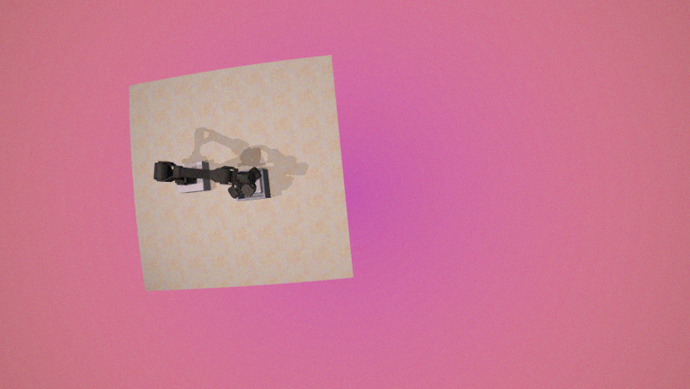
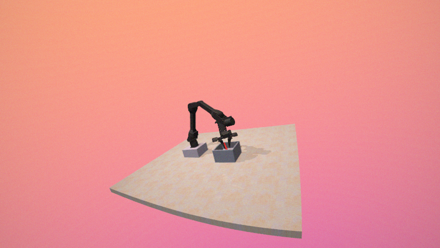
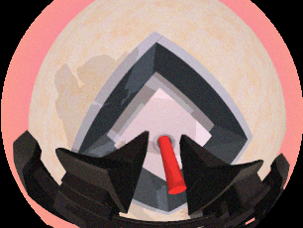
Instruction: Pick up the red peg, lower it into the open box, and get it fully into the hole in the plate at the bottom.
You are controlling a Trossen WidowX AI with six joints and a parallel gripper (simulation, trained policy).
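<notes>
Right now the red peg is 2 cm behind my gripper tip and 1 cm to the left of it. Also, from my gripper tip: grey box (1 cm behind, 1 cm to the left, 5 cm below).
</notes>
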